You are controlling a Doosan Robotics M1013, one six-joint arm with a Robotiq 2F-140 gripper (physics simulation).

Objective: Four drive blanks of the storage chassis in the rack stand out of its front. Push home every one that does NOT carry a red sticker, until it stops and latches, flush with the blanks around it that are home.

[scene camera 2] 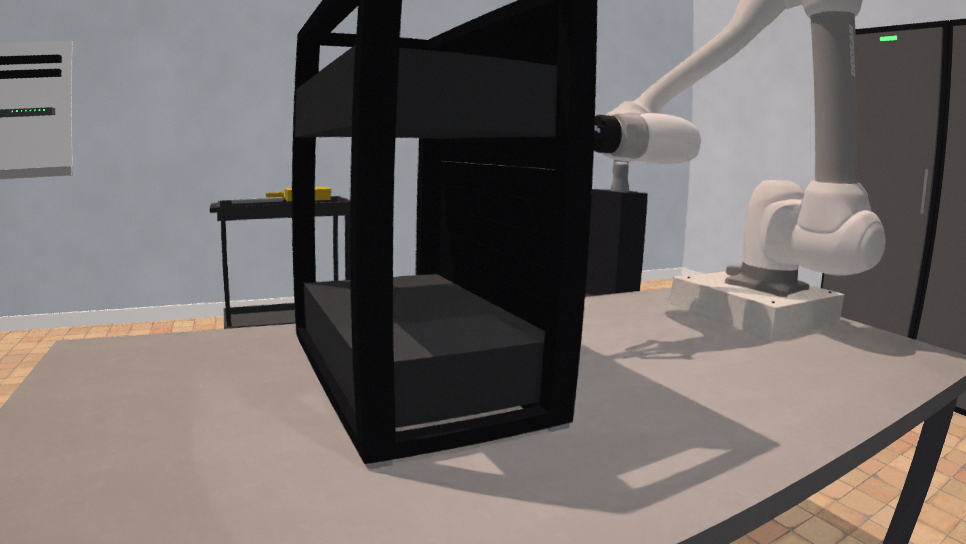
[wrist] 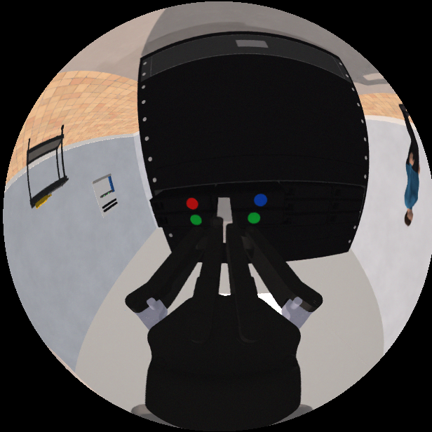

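Seen in the pictures: arm's base, origin of the base link: [scene camera 2: 767,286].
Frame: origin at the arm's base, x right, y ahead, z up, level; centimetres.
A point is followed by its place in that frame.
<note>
In the wrist view the storage chassis [wrist: 320,206] crosses the front of the black rack [wrist: 145,131] [scene camera 2: 375,236] @(z 19.8, x -9.9, y 111.9 cm). Four coloured stickers show on its dark front: a red sticker [wrist: 192,203] and a green sticker [wrist: 196,220] left of the fingers, a blue sticker [wrist: 260,200] and another green sticker [wrist: 254,218] right of them. The blanks' outlines are too dark to tell how far each stands out. My gripper [wrist: 223,205] is shut and empty, its pads together between the left and right stickers, close to the front; contact cannot be told. In the scene view its fingers are hidden behind the rack.
The rack stands on the grey table [scene camera 2: 168,418] @(z -7.4, x 13.6, y 134.9 cm) and holds an upper dark box [scene camera 2: 473,94] @(z 35.3, x -8.6, y 99.6 cm) and a lower dark box [scene camera 2: 469,378] @(z 0.9, x -8.2, y 98.6 cm). The robot's base block [scene camera 2: 730,304] @(z -2.5, x 0.7, y 18.7 cm) is at the right. A cart [scene camera 2: 280,210] with a yellow tool [scene camera 2: 310,193] stands behind. A person [wrist: 411,182] shows at the wrist view's right.
</note>
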